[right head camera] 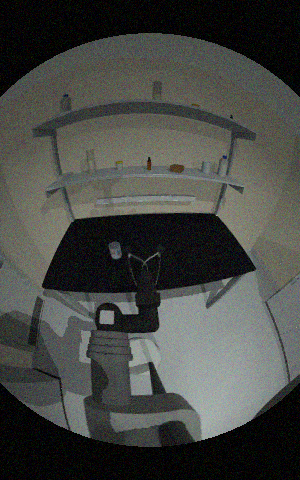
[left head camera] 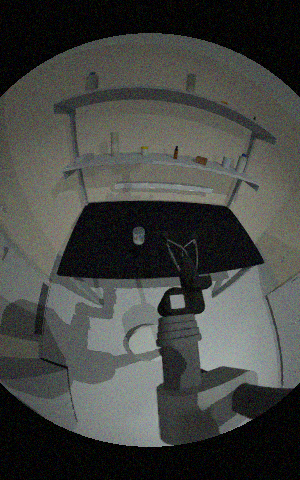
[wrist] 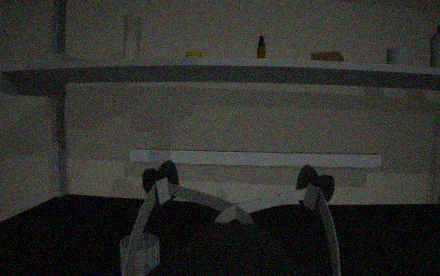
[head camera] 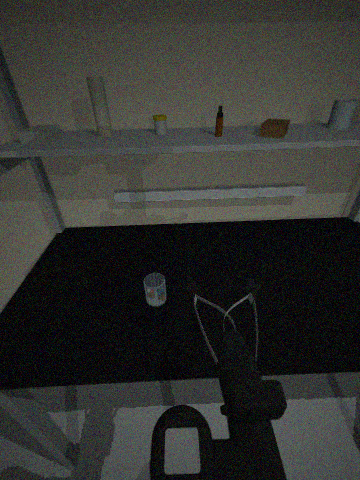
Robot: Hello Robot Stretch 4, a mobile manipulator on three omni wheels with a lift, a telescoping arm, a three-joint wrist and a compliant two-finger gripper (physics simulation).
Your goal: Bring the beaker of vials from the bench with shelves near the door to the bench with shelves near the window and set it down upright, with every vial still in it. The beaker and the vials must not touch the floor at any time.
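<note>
The clear beaker (head camera: 155,290) (left head camera: 138,235) (right head camera: 115,250) (wrist: 141,254) stands upright on the black bench top (head camera: 100,340) (left head camera: 100,260) (right head camera: 80,272) (wrist: 390,240), with small coloured vials showing faintly inside it. My gripper (head camera: 223,289) (left head camera: 179,239) (right head camera: 145,252) (wrist: 237,178) is open and empty, over the bench to the right of the beaker and apart from it. In the wrist view the beaker shows at the lower left, partly behind the left finger's strip. I cannot count the vials.
Above the bench a shelf (head camera: 190,145) (wrist: 220,74) holds a tall cylinder (head camera: 99,106), a yellow-capped jar (head camera: 160,125), an amber bottle (head camera: 219,123), a brown block (head camera: 274,128) and a pale cup (head camera: 342,115). A second shelf (left head camera: 150,94) (right head camera: 145,108) is higher. A pale rail (head camera: 210,193) runs along the wall.
</note>
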